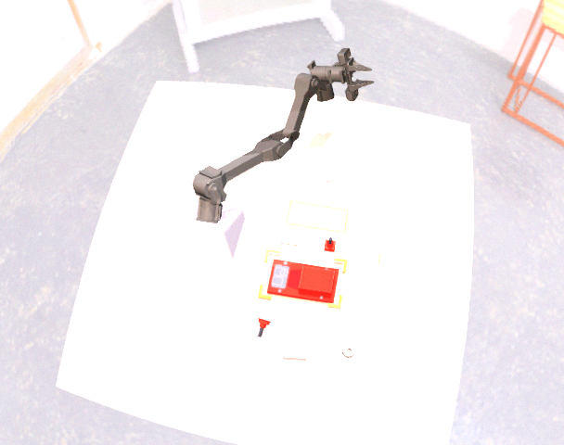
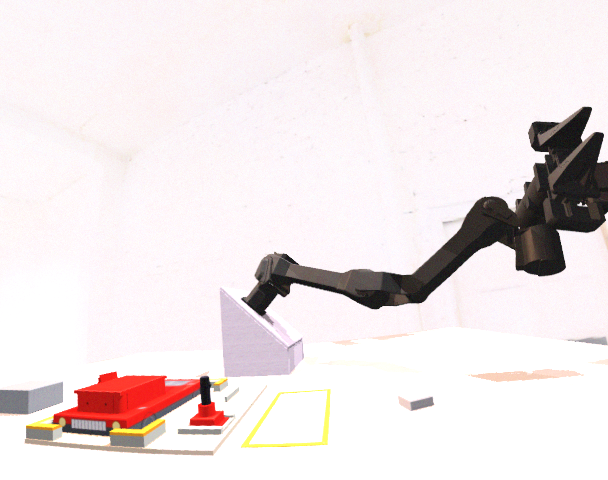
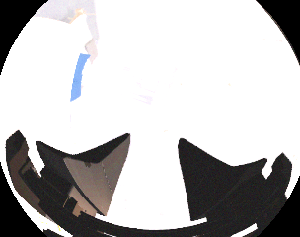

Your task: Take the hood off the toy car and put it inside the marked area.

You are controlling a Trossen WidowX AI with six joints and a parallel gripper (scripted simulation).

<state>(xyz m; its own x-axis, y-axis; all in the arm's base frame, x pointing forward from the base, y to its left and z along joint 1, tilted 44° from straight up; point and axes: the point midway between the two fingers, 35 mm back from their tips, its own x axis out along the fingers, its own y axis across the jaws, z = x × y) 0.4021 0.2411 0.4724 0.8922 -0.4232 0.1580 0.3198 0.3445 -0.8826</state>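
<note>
Now: gripper tip 120 mm past the hood, 610 mm to the left of it and 250 mm above it.
</note>
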